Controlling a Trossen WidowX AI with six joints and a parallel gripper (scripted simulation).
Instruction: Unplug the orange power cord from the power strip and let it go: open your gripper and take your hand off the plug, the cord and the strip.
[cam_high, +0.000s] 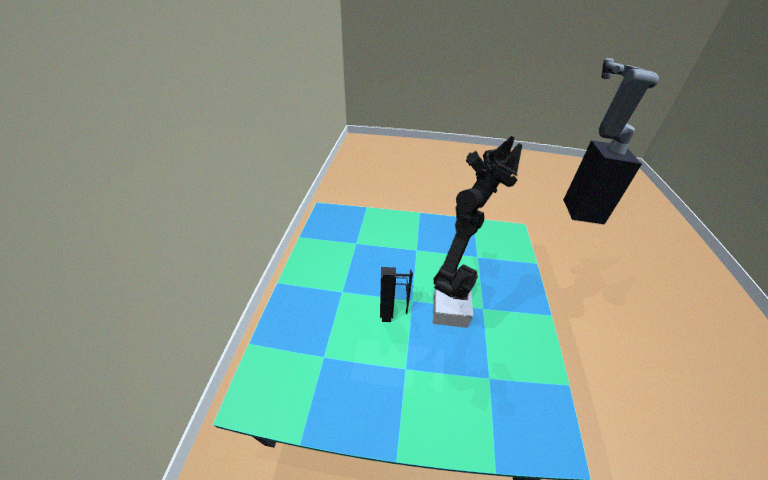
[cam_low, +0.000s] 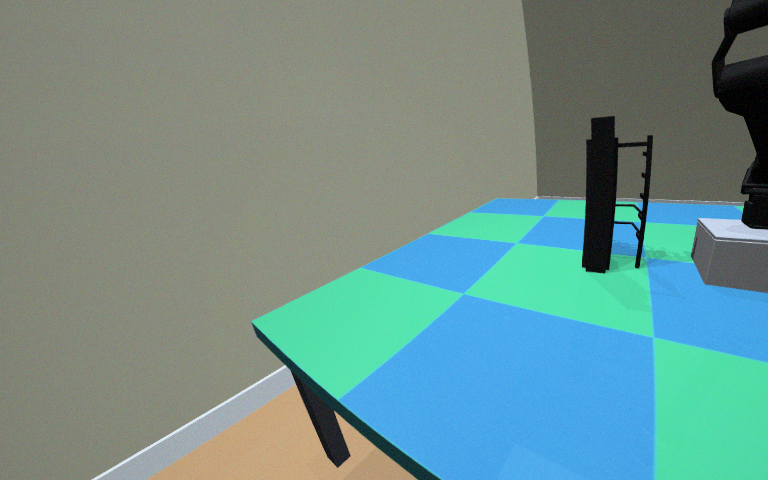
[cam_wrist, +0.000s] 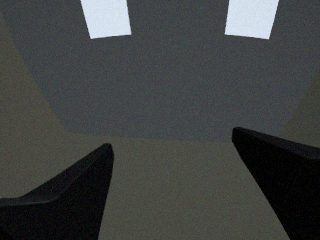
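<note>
Right now the orange plug is 320 mm ahead of my gripper tip, 10 mm to the right of it and 650 mm below it.
</note>
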